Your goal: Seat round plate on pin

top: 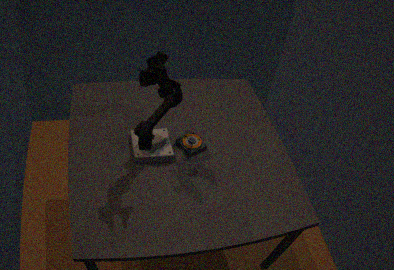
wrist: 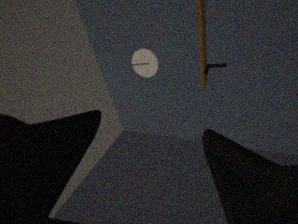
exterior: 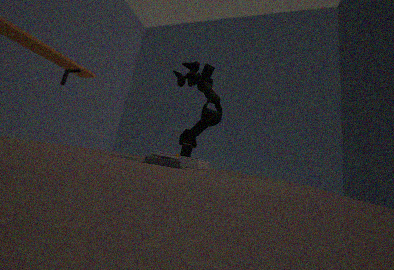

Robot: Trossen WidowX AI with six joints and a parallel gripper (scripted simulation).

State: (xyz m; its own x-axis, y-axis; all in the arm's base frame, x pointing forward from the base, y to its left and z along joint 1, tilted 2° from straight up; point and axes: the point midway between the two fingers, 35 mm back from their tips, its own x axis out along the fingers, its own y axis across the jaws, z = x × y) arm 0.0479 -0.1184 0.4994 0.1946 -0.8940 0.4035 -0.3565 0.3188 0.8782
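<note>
My gripper tip is now 53 cm above the round plate, 21 cm short of it and 17 cm to the right of it. Also, from my gripper tip: base (54 cm below, 22 cm ahead, 15 cm to the left).
</note>
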